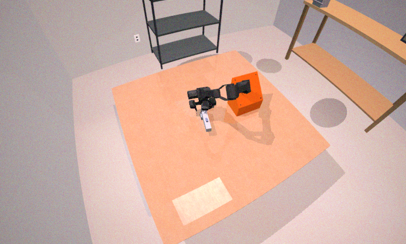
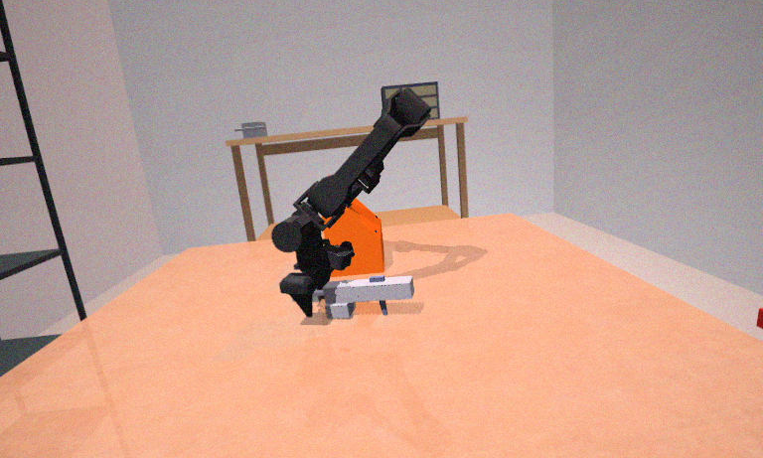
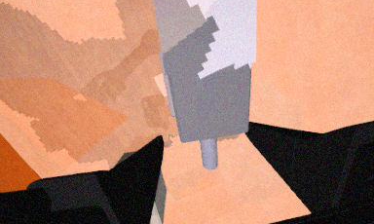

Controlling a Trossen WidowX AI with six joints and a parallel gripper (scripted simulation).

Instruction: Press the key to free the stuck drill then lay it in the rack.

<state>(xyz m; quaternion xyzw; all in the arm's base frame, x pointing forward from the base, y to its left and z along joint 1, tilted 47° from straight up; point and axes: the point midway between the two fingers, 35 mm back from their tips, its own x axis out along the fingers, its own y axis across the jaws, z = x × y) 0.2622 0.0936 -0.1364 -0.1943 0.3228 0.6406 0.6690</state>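
The drill is 50 mm to the left of my gripper tip, 40 mm above it and 10 mm ahead of it. Also, from my gripper tip: rack 90 mm behind, 40 mm to the right; blue key 140 mm to the left, 40 mm above, 30 mm ahead.
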